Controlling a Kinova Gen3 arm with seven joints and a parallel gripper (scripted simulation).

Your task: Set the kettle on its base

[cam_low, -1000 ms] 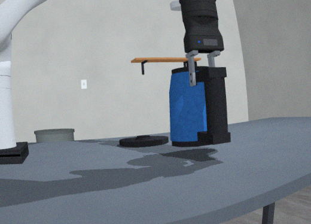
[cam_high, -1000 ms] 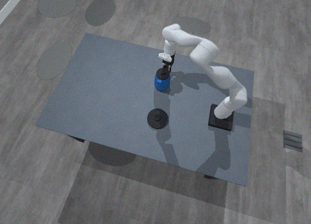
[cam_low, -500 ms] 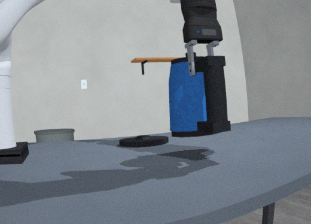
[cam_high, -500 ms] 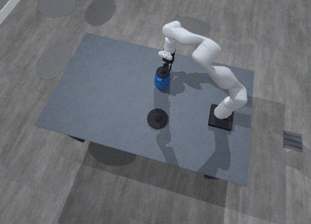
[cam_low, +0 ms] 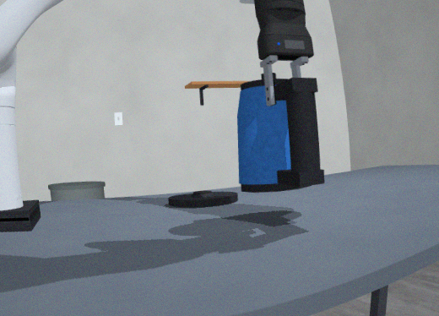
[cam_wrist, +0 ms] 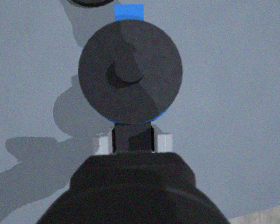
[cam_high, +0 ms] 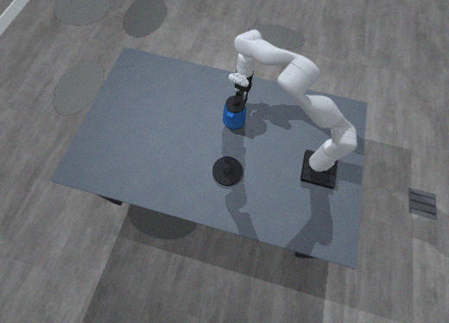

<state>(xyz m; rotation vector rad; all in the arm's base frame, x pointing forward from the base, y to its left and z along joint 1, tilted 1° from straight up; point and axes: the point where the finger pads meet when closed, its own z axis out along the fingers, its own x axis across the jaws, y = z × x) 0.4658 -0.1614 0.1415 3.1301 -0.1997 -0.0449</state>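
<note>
My hand is 50 mm above the blue kettle and 30 mm to the right of it. From my hand the other things lie so: round black base: 330 mm to the left, 170 mm below, 40 mm behind.
</note>
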